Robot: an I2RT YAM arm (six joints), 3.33 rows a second.
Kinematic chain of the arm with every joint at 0, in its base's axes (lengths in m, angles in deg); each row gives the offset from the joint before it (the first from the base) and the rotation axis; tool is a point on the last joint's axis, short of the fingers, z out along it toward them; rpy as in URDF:
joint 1: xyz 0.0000 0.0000 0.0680 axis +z
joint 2: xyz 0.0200 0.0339 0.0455 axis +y
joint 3: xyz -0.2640 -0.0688 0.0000 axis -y
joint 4: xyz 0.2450 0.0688 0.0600 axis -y
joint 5: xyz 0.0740 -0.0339 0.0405 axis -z
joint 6: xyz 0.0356 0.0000 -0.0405 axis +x
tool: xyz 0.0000 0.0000 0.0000 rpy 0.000 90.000 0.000
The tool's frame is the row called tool.
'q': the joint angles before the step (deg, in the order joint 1, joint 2, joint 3, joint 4, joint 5, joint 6). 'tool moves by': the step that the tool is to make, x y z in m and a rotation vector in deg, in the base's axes. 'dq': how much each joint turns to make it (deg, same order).
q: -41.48, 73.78, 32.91, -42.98, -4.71, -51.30
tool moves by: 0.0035, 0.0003, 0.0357, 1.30, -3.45, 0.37
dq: 0.16, -3.98, 6.03, -8.27, -3.26, 0.20
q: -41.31, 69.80, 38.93, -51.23, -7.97, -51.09
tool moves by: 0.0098, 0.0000, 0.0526, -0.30, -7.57, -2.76
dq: 1.23, -3.63, 9.33, -6.17, -3.84, 4.90
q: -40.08, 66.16, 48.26, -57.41, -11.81, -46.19
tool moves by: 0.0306, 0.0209, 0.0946, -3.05, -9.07, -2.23
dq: 10.28, 0.52, 20.27, -8.07, 1.86, 12.86
